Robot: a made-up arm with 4 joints. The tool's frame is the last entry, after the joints.
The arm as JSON. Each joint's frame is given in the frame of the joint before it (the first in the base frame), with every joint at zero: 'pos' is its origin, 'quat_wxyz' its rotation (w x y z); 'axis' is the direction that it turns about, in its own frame. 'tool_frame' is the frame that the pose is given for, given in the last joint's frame.
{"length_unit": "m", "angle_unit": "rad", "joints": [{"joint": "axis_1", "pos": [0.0, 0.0, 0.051], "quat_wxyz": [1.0, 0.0, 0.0, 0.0], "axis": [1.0, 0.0, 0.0]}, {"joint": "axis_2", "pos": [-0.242, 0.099, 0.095], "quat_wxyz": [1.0, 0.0, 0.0, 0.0], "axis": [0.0, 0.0, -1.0]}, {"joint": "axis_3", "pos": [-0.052, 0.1, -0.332], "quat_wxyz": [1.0, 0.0, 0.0, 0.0], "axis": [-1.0, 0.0, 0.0]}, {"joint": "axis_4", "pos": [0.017, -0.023, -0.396], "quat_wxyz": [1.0, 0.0, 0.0, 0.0], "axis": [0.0, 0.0, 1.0]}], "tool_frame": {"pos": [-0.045, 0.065, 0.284], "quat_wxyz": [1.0, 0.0, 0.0, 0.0]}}
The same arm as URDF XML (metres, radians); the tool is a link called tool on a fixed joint. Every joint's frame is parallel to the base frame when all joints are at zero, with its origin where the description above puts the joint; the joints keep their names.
<robot name="arm">
  <joint name="axis_1" type="continuous">
    <parent link="base"/>
    <child link="link1"/>
    <origin xyz="0 0 0.051"/>
    <axis xyz="1 0 0"/>
  </joint>
  <joint name="axis_2" type="continuous">
    <parent link="link1"/>
    <child link="link2"/>
    <origin xyz="-0.242 0.099 0.095"/>
    <axis xyz="0 0 -1"/>
  </joint>
  <joint name="axis_3" type="continuous">
    <parent link="link2"/>
    <child link="link3"/>
    <origin xyz="-0.052 0.1 -0.332"/>
    <axis xyz="-1 0 0"/>
  </joint>
  <joint name="axis_4" type="continuous">
    <parent link="link3"/>
    <child link="link4"/>
    <origin xyz="0.017 -0.023 -0.396"/>
    <axis xyz="0 0 1"/>
  </joint>
  <joint name="tool_fixed" type="fixed">
    <parent link="link4"/>
    <child link="tool"/>
    <origin xyz="-0.045 0.065 0.284"/>
  </joint>
  <link name="base"/>
  <link name="link1"/>
  <link name="link2"/>
  <link name="link3"/>
  <link name="link4"/>
  <link name="tool"/>
</robot>

